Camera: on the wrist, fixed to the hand. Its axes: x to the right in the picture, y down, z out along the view.
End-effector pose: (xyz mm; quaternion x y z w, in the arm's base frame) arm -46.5 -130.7 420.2 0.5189 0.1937 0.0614 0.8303
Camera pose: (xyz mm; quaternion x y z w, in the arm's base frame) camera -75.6 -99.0 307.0 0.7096 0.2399 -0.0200 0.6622
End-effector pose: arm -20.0 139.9 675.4 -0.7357 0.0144 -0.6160 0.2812
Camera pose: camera -120.5 177.9 731.3 -0.6246 -0.1766 -0.6222 0.4377
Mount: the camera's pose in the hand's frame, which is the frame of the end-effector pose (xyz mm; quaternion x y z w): 12.1 -88.8 -81.5 0.2641 0.0170 -0.0443 0.9633
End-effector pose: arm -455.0 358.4 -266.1 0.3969 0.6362 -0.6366 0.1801
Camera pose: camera -505.2 450.6 -205.6 0.4126 0.4654 -0.7825 0.0297
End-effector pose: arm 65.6 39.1 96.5 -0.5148 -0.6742 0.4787 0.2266
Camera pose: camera 83.8 82.7 208.0 -0.4143 -0.5420 0.6204 0.3869
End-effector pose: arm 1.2 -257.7 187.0 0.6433 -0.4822 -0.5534 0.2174
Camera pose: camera 109.1 -249.7 132.6 0.7079 -0.5785 -0.4045 0.0232
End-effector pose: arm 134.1 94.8 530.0 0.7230 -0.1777 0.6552 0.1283
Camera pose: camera 99.3 208.1 555.1 -0.7271 -0.0361 -0.6847 0.0353
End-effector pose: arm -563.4 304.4 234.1 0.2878 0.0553 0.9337 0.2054
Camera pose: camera -586.9 391.4 153.2 0.3132 0.3161 0.8807 0.1623
